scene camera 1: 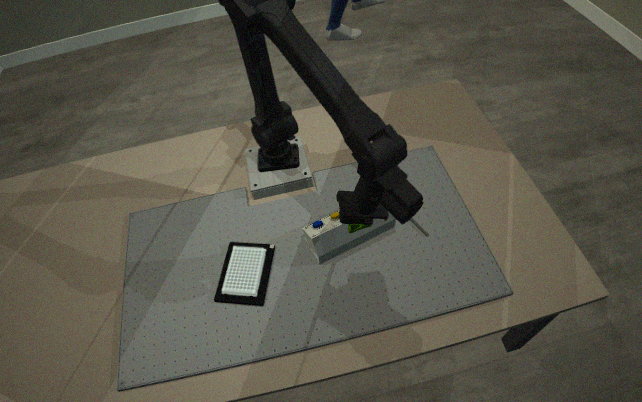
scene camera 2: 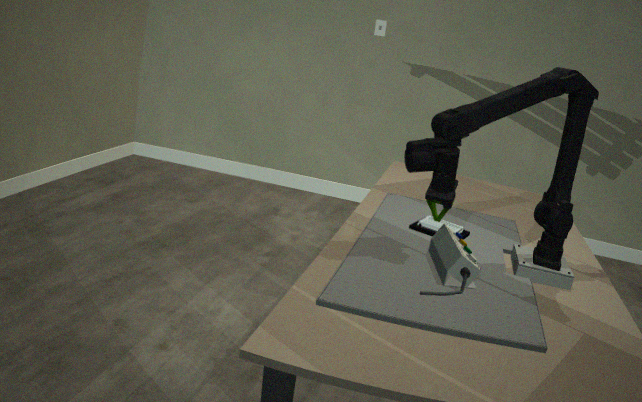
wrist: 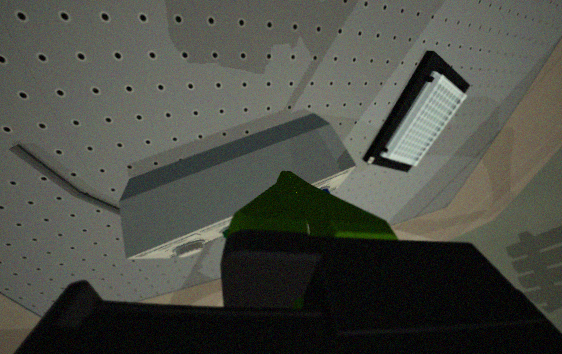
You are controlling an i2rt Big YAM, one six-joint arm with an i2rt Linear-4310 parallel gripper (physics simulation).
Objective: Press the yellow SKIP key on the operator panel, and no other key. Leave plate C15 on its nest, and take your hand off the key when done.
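Frame: origin at the arm's base, x back, y left, z down, level; millimetres.
Where they show: gripper, between the fingertips: (scene camera 1: 349, 230) (scene camera 2: 436, 220) (wrist: 284, 179); arm's base, origin of its link: (scene camera 1: 278, 159) (scene camera 2: 546, 260).
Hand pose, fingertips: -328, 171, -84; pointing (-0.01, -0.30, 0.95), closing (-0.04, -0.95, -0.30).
Things, the pixels of their top centre, and the offset from my fingertips, as dx, dy, dz. "spot": a spot on its surface instead. Level surfaces: height alone.
- grey operator panel, centre of its top: (wrist: 254, 220) (scene camera 1: 349, 214) (scene camera 2: 458, 238) +67, +6, +29
- yellow SKIP key, centre of its top: (scene camera 1: 335, 214) (scene camera 2: 463, 239) +77, -26, +38
- blue key, centre of its top: (wrist: 322, 200) (scene camera 1: 317, 222) (scene camera 2: 459, 232) +58, -72, +38
- green key, centre of its top: (wrist: 236, 236) (scene camera 2: 468, 246) +97, +20, +38
- White plate C15, centre of its top: (wrist: 427, 127) (scene camera 1: 243, 268) (scene camera 2: 441, 223) -21, -263, +86
- grey cable, a spot on its surface: (wrist: 65, 180) (scene camera 2: 437, 293) (scene camera 1: 415, 224) spot: +67, +178, +110
- perforated grey board, height of its surface: dz +112
- wooden table, height of its surface: dz +125
The grey operator panel (scene camera 1: 350, 243) (scene camera 2: 442, 252) (wrist: 200, 195) has a sloped key face. The yellow SKIP key (scene camera 1: 335, 215) (scene camera 2: 462, 242) is hidden behind the fingers in the wrist view. The blue key (scene camera 1: 318, 224) (scene camera 2: 458, 235) (wrist: 326, 190) is beside it; the green key (scene camera 2: 468, 249) (wrist: 226, 233) is on its other side. My gripper (scene camera 1: 355, 229) (scene camera 2: 438, 220) (wrist: 284, 179) is shut and empty, its green fingertips close above the panel's upper edge; exact contact cannot be told. White plate C15 (scene camera 1: 244, 270) (scene camera 2: 428, 223) (wrist: 427, 122) sits on its black nest (scene camera 1: 269, 260) (scene camera 2: 420, 230) (wrist: 400, 112).
A grey cable (scene camera 1: 420, 227) (scene camera 2: 440, 293) (wrist: 65, 180) leaves the panel's end away from the plate. Panel and nest stand on a perforated grey board (scene camera 1: 190, 350) (scene camera 2: 390, 305) (wrist: 100, 30) on a wooden table (scene camera 1: 545, 240) (scene camera 2: 300, 330). The arm's base plate (scene camera 1: 280, 186) (scene camera 2: 542, 277) is behind the panel.
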